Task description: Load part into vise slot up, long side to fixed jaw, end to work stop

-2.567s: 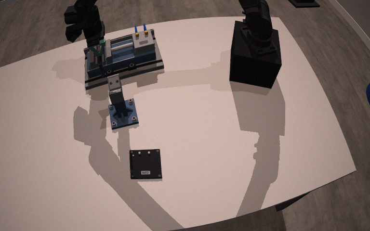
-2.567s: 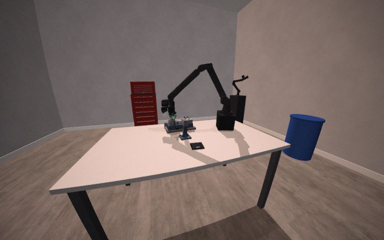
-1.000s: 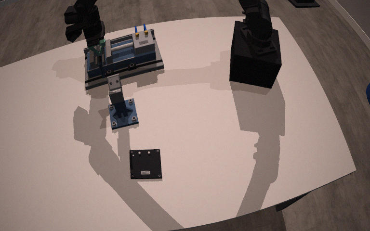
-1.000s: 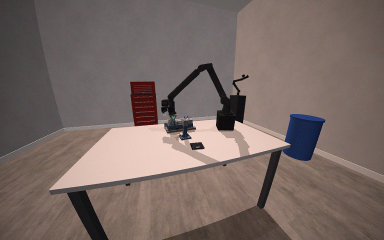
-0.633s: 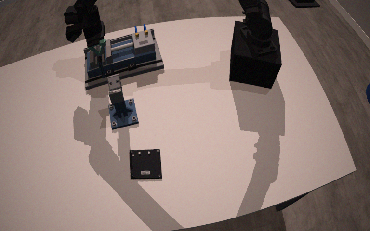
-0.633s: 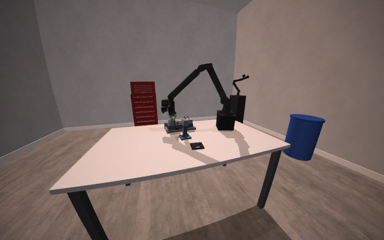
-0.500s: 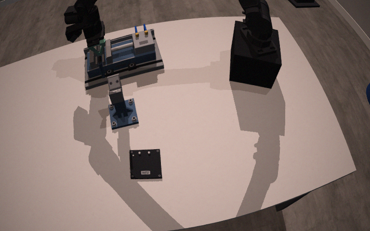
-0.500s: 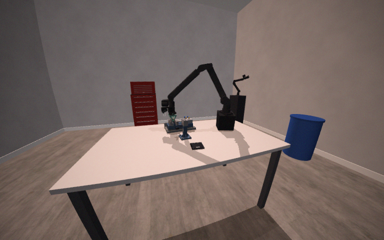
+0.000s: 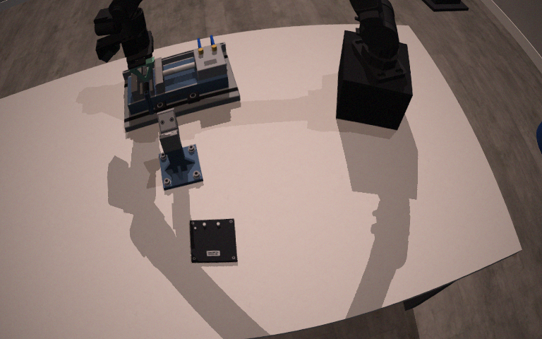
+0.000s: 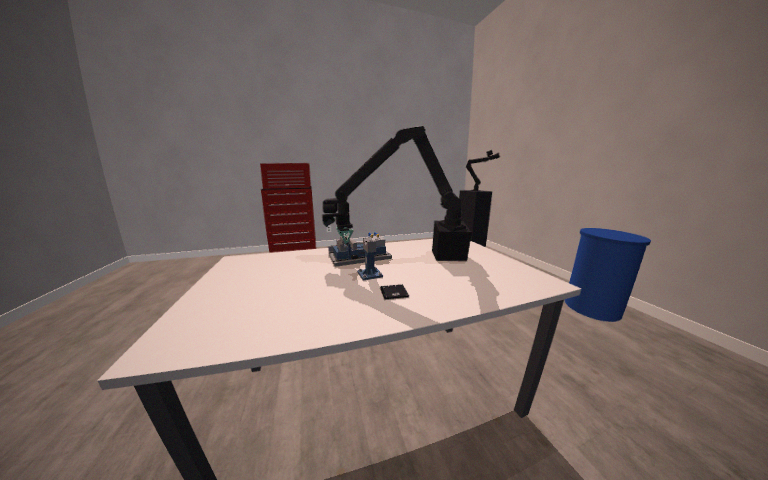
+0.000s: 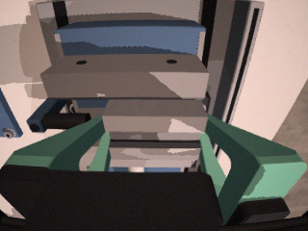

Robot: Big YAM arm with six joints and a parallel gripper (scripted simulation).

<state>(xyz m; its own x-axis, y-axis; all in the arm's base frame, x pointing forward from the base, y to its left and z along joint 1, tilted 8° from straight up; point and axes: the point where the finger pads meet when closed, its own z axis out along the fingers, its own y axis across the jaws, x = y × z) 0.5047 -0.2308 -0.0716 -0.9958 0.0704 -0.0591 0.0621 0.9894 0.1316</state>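
Right now the part is 10 mm above my hand. From my hand the other things lie so: fixed jaw 30 mm ahead, 20 mm to the left, 20 mm below; moving jaw 30 mm behind, 20 mm to the left, 20 mm below; dark short rod 70 mm to the left.
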